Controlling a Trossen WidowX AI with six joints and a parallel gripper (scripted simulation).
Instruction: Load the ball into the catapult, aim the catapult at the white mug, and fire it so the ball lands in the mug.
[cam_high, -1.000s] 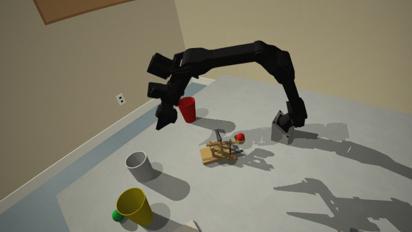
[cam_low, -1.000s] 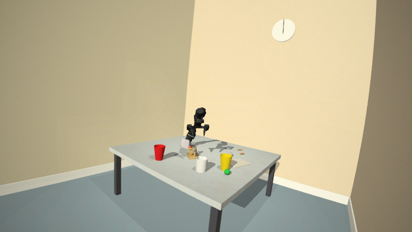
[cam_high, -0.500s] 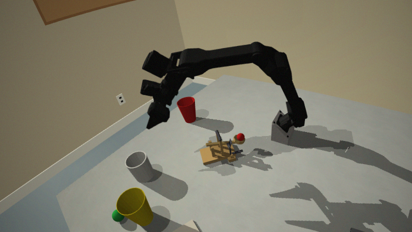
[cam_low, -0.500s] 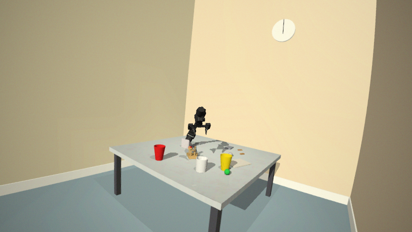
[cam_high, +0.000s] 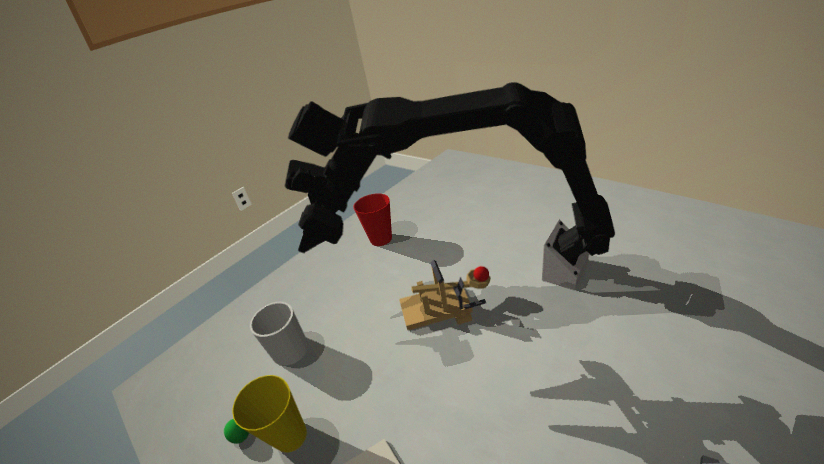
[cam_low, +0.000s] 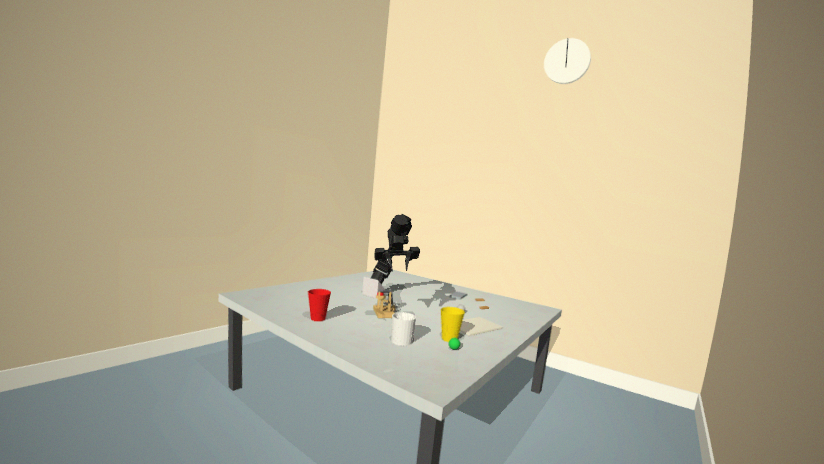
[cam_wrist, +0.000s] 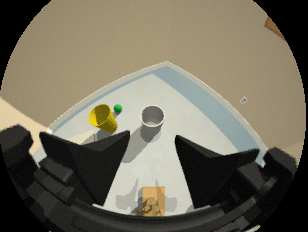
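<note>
Right now my gripper tip is 220 mm to the right of the small red ball, 220 mm past it and 190 mm above it. From my gripper tip the other things lie so: white mug: 220 mm below, 80 mm to the right, 80 mm ahead; then yellow cup: 220 mm below, 220 mm ahead, 60 mm to the left; then green ball: 270 mm ahead, 230 mm below, 20 mm to the right.
</note>
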